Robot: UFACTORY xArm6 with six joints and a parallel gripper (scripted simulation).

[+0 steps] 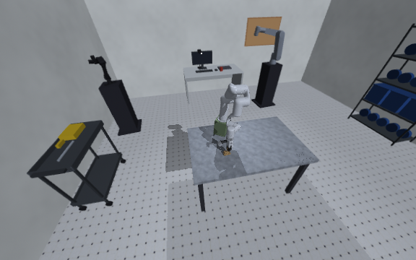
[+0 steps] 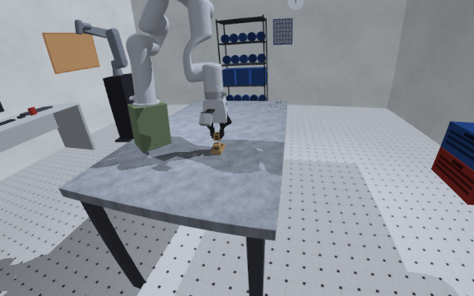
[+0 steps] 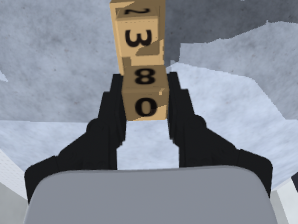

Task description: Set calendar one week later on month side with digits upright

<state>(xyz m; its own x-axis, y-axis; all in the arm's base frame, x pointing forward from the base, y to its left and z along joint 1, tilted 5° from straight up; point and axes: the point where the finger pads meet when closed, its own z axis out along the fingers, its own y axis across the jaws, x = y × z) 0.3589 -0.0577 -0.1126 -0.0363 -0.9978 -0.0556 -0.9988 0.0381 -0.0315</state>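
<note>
Right now my hand is 7 cm above the tray and 2 cm to the left of it.
</note>
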